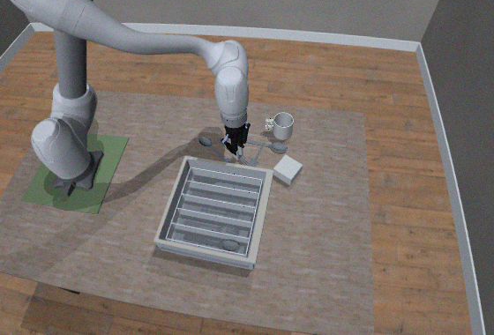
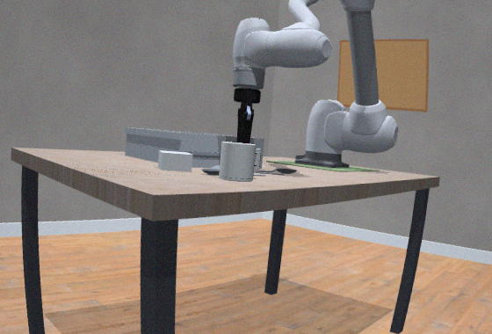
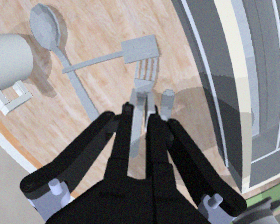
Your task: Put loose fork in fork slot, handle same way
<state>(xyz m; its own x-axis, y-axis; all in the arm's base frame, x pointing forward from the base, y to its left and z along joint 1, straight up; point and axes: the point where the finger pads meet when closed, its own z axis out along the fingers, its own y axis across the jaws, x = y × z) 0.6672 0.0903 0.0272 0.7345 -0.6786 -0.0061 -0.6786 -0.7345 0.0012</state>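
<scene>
Right now my hand is 60 mm past the tray, 260 mm to the left of it and 20 mm below it. Also, from my hand: white box 200 mm ahead, 70 mm to the right, 10 mm below; white mug 180 mm ahead, 130 mm to the left.
</scene>
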